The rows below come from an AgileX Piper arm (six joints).
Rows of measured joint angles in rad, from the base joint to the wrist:
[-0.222 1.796 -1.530 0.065 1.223 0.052]
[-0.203 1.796 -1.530 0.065 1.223 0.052]
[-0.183 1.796 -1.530 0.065 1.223 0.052]
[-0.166 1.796 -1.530 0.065 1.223 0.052]
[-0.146 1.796 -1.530 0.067 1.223 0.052]
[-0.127 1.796 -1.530 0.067 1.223 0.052]
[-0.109 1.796 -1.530 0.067 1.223 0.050]
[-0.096 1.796 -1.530 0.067 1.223 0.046]
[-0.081 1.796 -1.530 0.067 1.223 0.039]
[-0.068 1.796 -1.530 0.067 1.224 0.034]
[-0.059 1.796 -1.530 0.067 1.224 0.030]
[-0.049 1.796 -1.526 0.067 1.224 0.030]
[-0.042 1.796 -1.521 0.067 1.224 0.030]
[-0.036 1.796 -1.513 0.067 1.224 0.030]
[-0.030 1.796 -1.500 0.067 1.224 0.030]
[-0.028 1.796 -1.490 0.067 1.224 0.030]
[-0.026 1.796 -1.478 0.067 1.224 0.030]
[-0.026 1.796 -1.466 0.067 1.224 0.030]
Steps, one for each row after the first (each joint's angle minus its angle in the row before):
[0.019 0.000 0.000 0.000 0.000 0.000]
[0.020 0.000 0.000 0.000 0.000 0.000]
[0.017 0.000 0.000 0.000 0.000 0.000]
[0.020 0.000 0.000 0.002 0.000 0.000]
[0.019 0.000 0.000 0.000 0.000 0.000]
[0.018 0.000 0.000 0.000 0.000 -0.002]
[0.013 0.000 0.000 0.000 0.000 -0.004]
[0.015 0.000 0.000 0.000 0.000 -0.007]
[0.013 0.000 0.000 0.000 0.001 -0.005]
[0.009 0.000 0.000 0.000 0.000 -0.004]
[0.010 0.000 0.004 0.000 0.000 0.000]
[0.007 0.000 0.005 0.000 0.000 0.000]
[0.006 0.000 0.008 0.000 0.000 0.000]
[0.006 0.000 0.013 0.000 0.000 0.000]
[0.002 0.000 0.010 0.000 0.000 0.000]
[0.002 0.000 0.012 0.000 0.000 0.000]
[0.000 0.000 0.012 0.000 0.000 0.000]

